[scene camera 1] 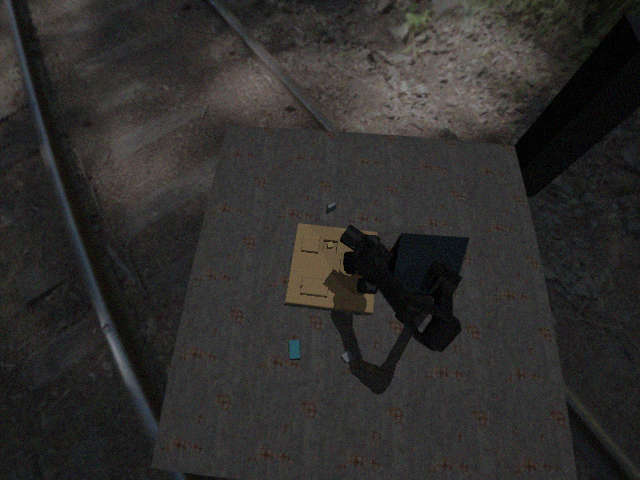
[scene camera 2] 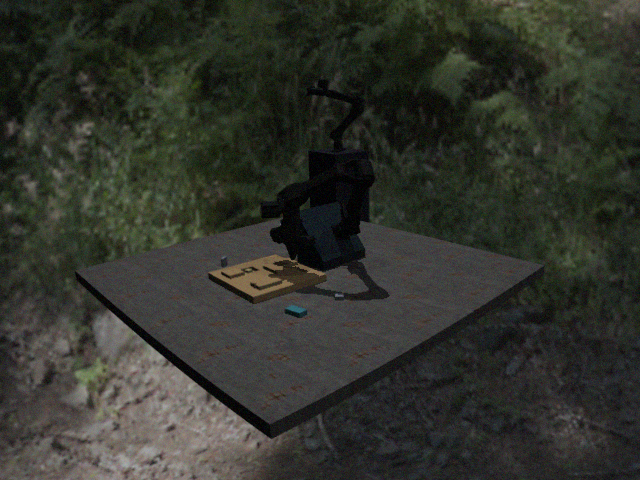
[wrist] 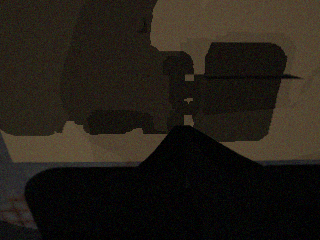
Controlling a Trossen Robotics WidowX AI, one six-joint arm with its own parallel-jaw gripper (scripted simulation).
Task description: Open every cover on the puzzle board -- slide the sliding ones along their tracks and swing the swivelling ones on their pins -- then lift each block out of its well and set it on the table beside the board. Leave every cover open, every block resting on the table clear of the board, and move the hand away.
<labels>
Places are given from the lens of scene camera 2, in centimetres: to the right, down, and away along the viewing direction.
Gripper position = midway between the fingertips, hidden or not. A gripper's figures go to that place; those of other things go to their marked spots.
my gripper (scene camera 2: pixel 292 259): -10, 7, 187
tan puzzle board (scene camera 2: pixel 300 276): -6, 12, 179
</labels>
